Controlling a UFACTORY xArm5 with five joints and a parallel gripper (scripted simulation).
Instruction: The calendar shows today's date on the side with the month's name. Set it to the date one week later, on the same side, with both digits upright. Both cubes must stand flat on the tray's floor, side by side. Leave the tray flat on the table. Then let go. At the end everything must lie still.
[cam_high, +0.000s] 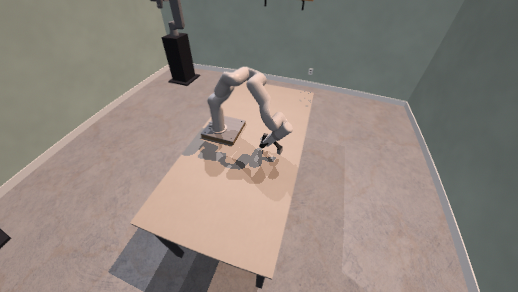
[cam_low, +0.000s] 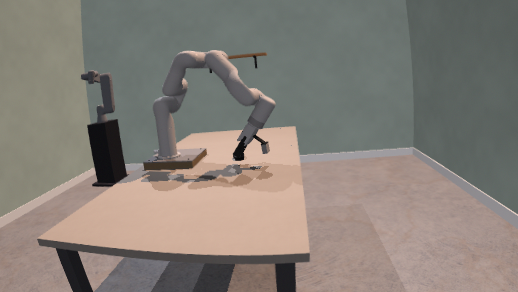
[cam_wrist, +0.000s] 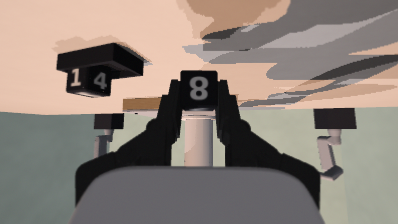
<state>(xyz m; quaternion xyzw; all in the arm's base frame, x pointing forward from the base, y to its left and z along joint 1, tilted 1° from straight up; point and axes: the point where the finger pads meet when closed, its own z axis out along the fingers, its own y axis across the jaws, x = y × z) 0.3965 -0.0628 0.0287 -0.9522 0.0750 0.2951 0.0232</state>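
The black calendar tray is 30 mm behind my hand, 110 mm to the left of it and 50 mm below it. Also, from my hand: black cube: 10 mm behind, 20 mm below.
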